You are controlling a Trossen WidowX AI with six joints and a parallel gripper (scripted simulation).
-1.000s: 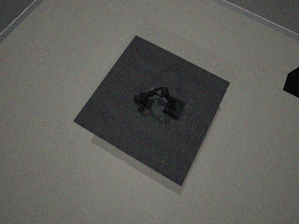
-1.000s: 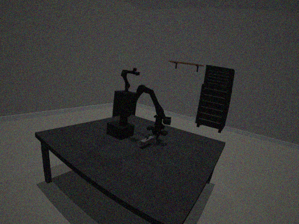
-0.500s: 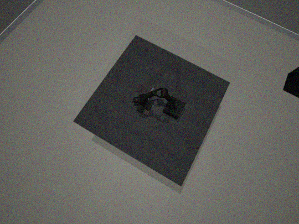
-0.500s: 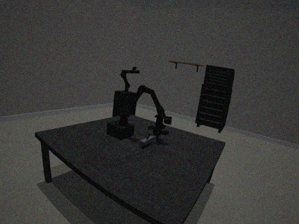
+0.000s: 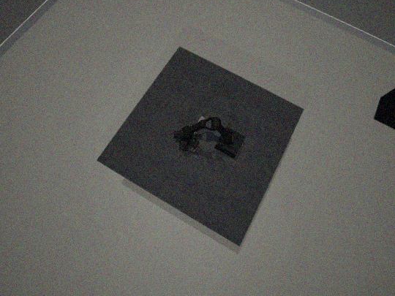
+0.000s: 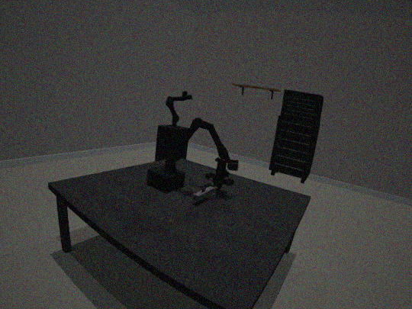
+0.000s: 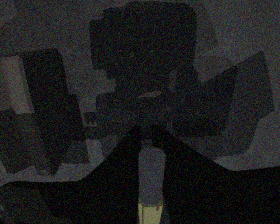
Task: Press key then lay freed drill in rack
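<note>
My gripper tip is 6 cm to the left of the drill and 3 cm below it. Also, from my gripper tip: light grey fixture bar 1 cm behind, 15 cm to the right, 2 cm above.
</note>
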